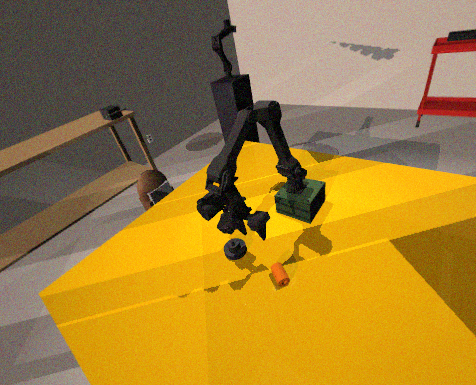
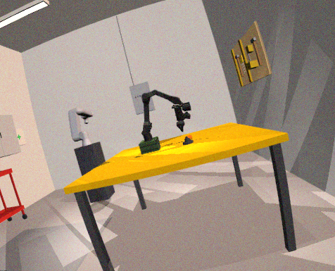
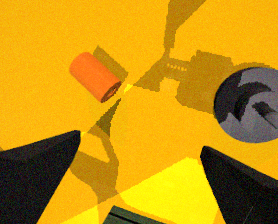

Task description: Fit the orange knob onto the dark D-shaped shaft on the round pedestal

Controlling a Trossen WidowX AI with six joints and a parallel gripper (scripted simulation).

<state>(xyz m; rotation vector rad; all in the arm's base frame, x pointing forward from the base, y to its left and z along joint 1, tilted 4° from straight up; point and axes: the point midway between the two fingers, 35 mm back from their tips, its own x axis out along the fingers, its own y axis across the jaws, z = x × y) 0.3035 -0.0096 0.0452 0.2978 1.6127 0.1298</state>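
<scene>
Right now my gripper tip is 30 mm short of the orange knob, 100 mm to the right of it and 90 mm above it. Round my gripper tip: pedestal (10 mm ahead, 100 mm to the right, 80 mm below).
</scene>
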